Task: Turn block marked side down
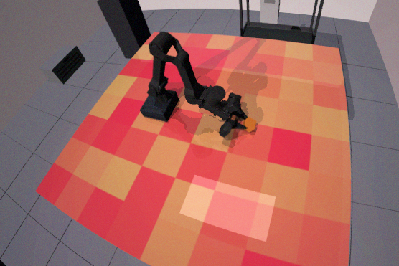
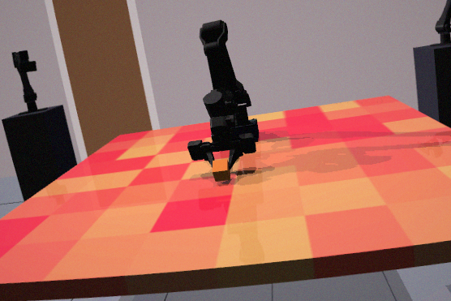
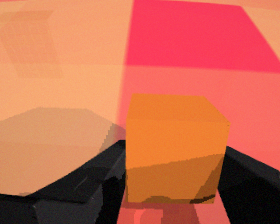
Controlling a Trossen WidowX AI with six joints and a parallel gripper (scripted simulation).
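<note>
The block is 10 mm below my gripper tip.
</note>
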